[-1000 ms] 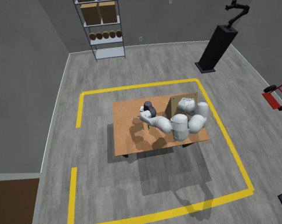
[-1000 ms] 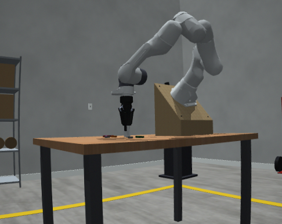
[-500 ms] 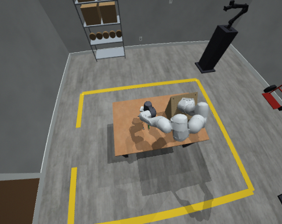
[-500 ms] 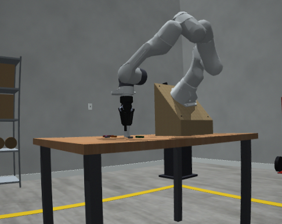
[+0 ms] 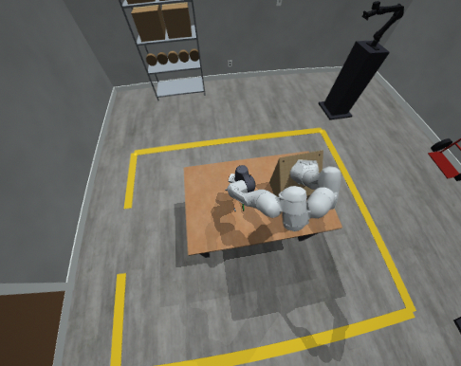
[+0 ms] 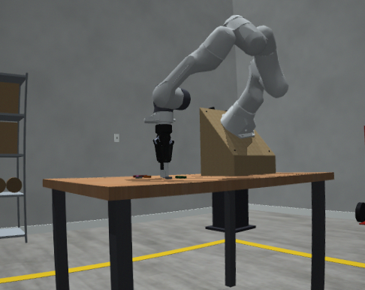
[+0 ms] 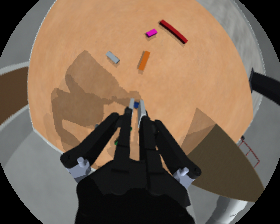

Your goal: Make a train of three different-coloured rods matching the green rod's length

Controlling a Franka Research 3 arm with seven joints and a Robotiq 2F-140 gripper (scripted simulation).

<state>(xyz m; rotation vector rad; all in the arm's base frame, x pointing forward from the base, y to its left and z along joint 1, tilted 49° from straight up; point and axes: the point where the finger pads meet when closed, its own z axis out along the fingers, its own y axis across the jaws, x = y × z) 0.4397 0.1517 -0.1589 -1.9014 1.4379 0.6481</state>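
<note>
Right now my hand is 3 cm above the small blue rod. Round my hand: green rod: 1 cm behind, 10 cm to the left, 3 cm below; magenta rod: 5 cm ahead, 15 cm to the right, 3 cm below; orange rod: 3 cm ahead, 9 cm to the right, 3 cm below.
</note>
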